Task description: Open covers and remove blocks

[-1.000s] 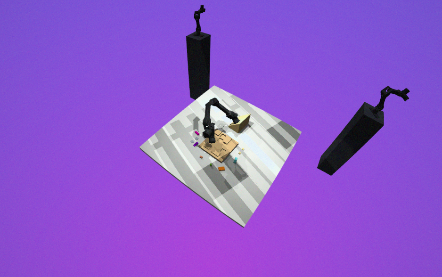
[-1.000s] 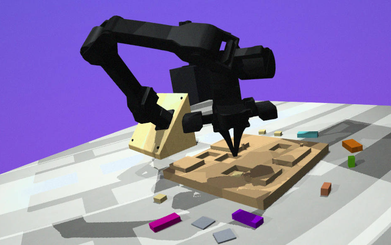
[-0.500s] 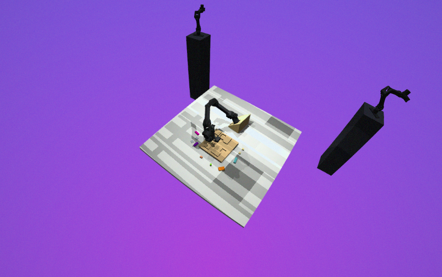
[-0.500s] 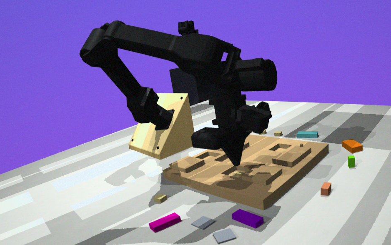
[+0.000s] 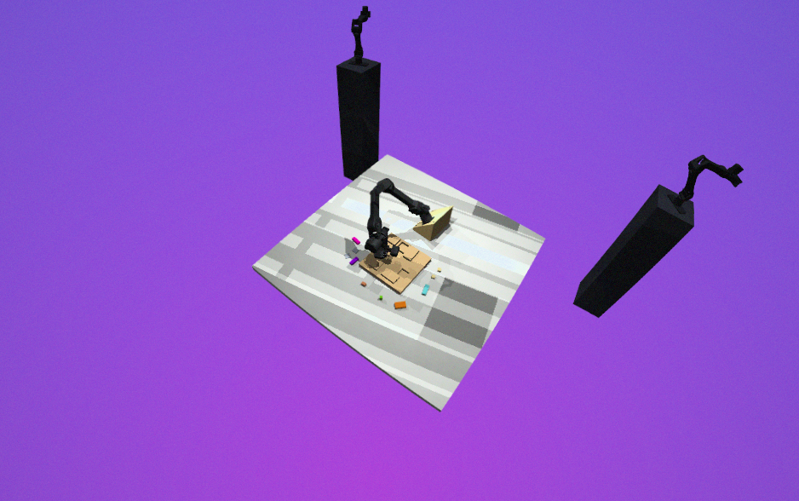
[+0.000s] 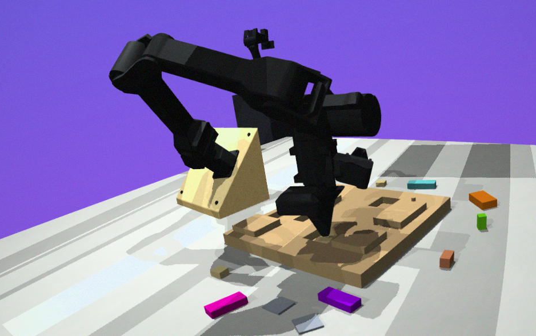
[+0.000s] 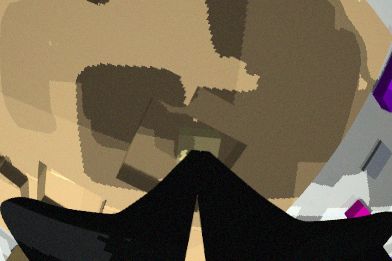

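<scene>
The tan puzzle board is 3 cm behind my gripper tip and 6 cm to the left of it. Also, from my gripper tip: cyan piece (4 cm ahead, 31 cm to the left, 2 cm below); then magenta piece (2 cm behind, 20 cm to the right, 2 cm below); then purple piece (10 cm ahead, 12 cm to the right, 2 cm below).
</scene>
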